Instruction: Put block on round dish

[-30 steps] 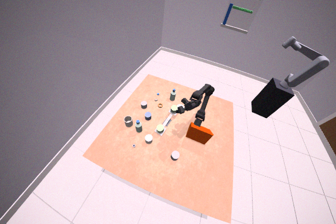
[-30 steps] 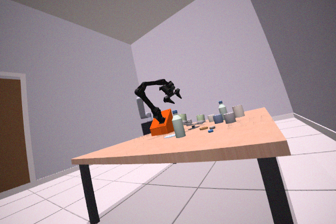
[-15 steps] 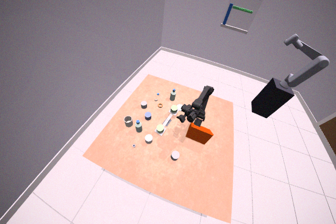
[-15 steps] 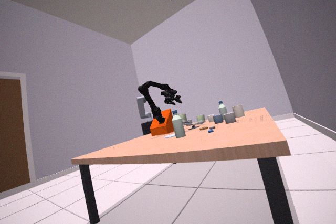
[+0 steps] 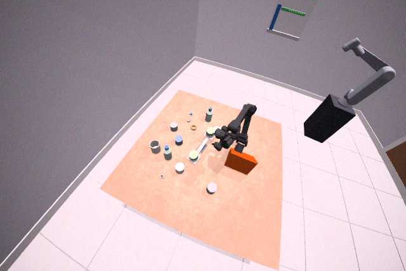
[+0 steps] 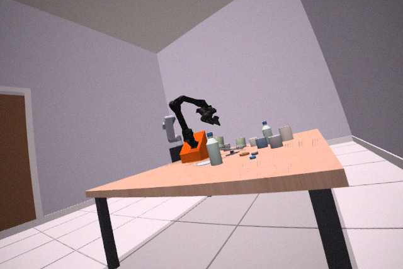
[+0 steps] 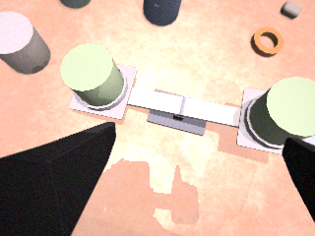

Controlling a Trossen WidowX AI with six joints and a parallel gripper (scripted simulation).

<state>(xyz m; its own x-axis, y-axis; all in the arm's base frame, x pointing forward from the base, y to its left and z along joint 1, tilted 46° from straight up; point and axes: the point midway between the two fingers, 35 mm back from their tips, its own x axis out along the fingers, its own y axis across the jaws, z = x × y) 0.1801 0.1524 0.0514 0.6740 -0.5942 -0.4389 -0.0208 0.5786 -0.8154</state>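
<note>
The pale green cup lies 10 cm ahead of my gripper tip, 13 cm to the left of it and 17 cm below it. Round my gripper tip: blue cup: 27 cm ahead, 4 cm to the left, 20 cm below; flat white round dish: 3 cm ahead, 28 cm to the right, 23 cm below; grey balance: 9 cm ahead, 2 cm to the right, 19 cm below.
</note>
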